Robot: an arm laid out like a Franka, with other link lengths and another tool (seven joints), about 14 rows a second.
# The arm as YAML. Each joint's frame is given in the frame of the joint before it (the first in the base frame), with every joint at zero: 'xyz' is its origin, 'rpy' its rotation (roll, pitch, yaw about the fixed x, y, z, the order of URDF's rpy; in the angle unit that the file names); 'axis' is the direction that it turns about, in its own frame. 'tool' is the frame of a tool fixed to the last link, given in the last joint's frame.
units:
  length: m
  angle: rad
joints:
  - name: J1
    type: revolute
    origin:
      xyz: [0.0, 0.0, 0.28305]
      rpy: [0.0, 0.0, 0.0]
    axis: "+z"
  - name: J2
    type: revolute
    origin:
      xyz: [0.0, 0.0, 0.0]
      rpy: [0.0, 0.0, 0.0]
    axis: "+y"
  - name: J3
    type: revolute
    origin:
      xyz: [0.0, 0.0, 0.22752]
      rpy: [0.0, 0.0, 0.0]
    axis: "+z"
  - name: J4
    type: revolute
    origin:
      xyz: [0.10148, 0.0, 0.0]
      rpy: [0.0, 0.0, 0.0]
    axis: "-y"
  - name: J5
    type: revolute
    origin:
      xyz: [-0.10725, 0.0, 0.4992]
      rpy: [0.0, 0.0, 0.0]
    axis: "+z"
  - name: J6
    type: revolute
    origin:
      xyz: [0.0, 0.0, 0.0]
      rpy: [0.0, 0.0, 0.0]
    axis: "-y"
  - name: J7
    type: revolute
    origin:
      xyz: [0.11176, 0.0, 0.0]
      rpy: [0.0, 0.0, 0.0]
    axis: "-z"
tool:
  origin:
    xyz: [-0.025, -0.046, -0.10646]
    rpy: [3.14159, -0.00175, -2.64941]
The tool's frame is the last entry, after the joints.
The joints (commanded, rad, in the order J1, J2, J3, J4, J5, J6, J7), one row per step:
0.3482 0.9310 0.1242 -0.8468 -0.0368 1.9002 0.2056
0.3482 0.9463 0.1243 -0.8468 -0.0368 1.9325 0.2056
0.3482 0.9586 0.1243 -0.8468 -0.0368 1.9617 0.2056
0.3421 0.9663 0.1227 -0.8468 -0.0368 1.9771 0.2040
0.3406 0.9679 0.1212 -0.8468 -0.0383 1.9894 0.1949
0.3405 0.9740 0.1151 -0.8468 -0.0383 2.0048 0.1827
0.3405 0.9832 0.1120 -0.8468 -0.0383 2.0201 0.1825
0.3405 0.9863 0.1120 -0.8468 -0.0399 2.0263 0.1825
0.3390 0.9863 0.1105 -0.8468 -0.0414 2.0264 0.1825
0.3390 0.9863 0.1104 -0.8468 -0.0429 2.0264 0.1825
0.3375 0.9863 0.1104 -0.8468 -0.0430 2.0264 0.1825
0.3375 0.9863 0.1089 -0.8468 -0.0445 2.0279 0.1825
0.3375 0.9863 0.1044 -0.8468 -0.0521 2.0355 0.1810
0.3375 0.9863 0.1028 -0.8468 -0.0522 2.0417 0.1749
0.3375 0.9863 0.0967 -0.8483 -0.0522 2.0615 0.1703
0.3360 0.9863 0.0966 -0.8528 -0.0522 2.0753 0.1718
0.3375 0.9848 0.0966 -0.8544 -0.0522 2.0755 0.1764
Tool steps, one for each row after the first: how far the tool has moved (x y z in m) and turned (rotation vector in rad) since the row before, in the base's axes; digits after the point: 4 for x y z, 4 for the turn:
0.0022 0.0009 -0.0100 0.0083 -0.0149 -0.0020
0.0019 0.0008 -0.0077 0.0079 -0.0149 -0.0019
0.0032 -0.0053 -0.0051 0.0023 -0.0074 -0.0064
0.0022 -0.0018 -0.0001 0.0008 -0.0119 0.0062
0.0027 -0.0030 -0.0038 -0.0023 -0.0115 0.0075
0.0013 -0.0013 -0.0064 0.0006 -0.0062 -0.0024
0.0004 0.0000 -0.0020 0.0000 -0.0034 0.0001
0.0008 -0.0020 0.0000 -0.0025 -0.0011 -0.0019
0.0001 -0.0001 0.0001 -0.0014 -0.0006 0.0003
0.0005 -0.0012 0.0000 -0.0001 0.0000 -0.0015
0.0005 -0.0008 0.0002 -0.0019 -0.0024 -0.0005
0.0018 -0.0024 0.0010 -0.0075 -0.0114 0.0006
0.0011 -0.0007 0.0006 0.0000 -0.0069 0.0049
0.0028 -0.0025 0.0011 0.0016 -0.0190 0.0006
0.0009 -0.0008 -0.0014 0.0039 -0.0084 -0.0031
-0.0007 0.0013 0.0003 0.0009 0.0004 -0.0028

